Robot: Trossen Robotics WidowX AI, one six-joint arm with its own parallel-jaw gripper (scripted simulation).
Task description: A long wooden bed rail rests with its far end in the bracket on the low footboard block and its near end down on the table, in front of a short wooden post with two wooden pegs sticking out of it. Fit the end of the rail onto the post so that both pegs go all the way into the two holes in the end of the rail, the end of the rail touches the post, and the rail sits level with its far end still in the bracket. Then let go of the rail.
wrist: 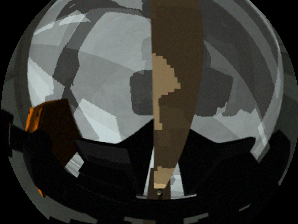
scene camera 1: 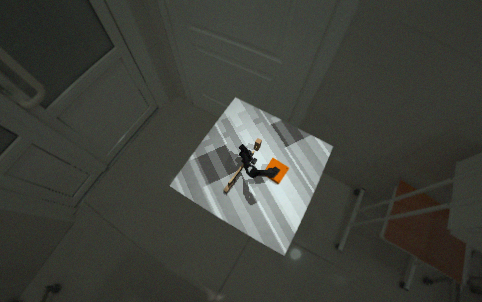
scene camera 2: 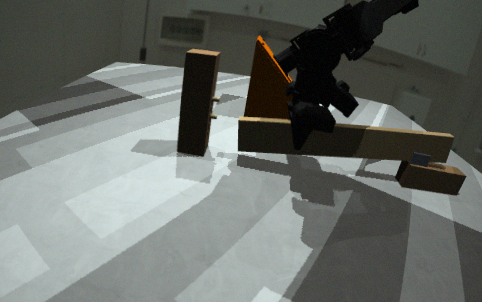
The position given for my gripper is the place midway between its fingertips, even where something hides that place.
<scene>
I see my gripper (scene camera 2: 296, 146), a wooden rail (scene camera 2: 262, 135) and a wooden post (scene camera 2: 201, 67).
My gripper also shows in the wrist view (wrist: 163, 122).
</scene>
